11 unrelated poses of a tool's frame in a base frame.
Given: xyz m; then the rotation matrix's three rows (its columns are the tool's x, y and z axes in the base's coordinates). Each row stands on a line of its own.
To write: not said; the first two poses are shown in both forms.
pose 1, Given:
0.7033 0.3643 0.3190
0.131 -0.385 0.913
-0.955 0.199 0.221
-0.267 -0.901 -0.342
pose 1, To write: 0.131 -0.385 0.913 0.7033; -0.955 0.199 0.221 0.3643; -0.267 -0.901 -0.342 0.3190; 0 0 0 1
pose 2, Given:
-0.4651 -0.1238 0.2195
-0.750 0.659 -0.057
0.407 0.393 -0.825
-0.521 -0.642 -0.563
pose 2, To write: -0.750 0.659 -0.057 -0.4651; 0.407 0.393 -0.825 -0.1238; -0.521 -0.642 -0.563 0.2195; 0 0 0 1
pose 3, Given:
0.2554 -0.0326 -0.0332
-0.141 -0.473 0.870
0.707 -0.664 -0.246
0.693 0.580 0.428
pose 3, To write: -0.141 -0.473 0.870 0.2554; 0.707 -0.664 -0.246 -0.0326; 0.693 0.580 0.428 -0.0332; 0 0 0 1
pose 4, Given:
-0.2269 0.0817 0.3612
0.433 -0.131 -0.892
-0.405 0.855 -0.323
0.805 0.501 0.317
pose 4, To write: 0.433 -0.131 -0.892 -0.2269; -0.405 0.855 -0.323 0.0817; 0.805 0.501 0.317 0.3612; 0 0 0 1
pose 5, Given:
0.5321 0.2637 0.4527
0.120 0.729 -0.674
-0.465 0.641 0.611
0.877 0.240 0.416
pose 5, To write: 0.120 0.729 -0.674 0.5321; -0.465 0.641 0.611 0.2637; 0.877 0.240 0.416 0.4527; 0 0 0 1
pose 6, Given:
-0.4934 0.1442 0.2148
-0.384 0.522 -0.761
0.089 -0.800 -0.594
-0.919 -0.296 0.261
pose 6, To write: -0.384 0.522 -0.761 -0.4934; 0.089 -0.800 -0.594 0.1442; -0.919 -0.296 0.261 0.2148; 0 0 0 1
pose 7, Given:
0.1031 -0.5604 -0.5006
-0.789 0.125 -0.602
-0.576 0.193 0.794
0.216 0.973 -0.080
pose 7, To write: -0.789 0.125 -0.602 0.1031; -0.576 0.193 0.794 -0.5604; 0.216 0.973 -0.080 -0.5006; 0 0 0 1
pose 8, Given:
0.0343 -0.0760 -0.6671
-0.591 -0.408 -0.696
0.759 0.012 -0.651
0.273 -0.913 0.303
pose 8, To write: -0.591 -0.408 -0.696 0.0343; 0.759 0.012 -0.651 -0.0760; 0.273 -0.913 0.303 -0.6671; 0 0 0 1
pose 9, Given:
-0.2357 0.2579 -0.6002
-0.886 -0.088 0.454
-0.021 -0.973 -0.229
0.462 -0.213 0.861
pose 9, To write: -0.886 -0.088 0.454 -0.2357; -0.021 -0.973 -0.229 0.2579; 0.462 -0.213 0.861 -0.6002; 0 0 0 1
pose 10, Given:
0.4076 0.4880 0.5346
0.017 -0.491 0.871
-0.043 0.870 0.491
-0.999 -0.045 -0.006
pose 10, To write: 0.017 -0.491 0.871 0.4076; -0.043 0.870 0.491 0.4880; -0.999 -0.045 -0.006 0.5346; 0 0 0 1
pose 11, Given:
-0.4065 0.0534 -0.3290
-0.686 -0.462 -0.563
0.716 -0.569 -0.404
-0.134 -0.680 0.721
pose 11, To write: -0.686 -0.462 -0.563 -0.4065; 0.716 -0.569 -0.404 0.0534; -0.134 -0.680 0.721 -0.3290; 0 0 0 1
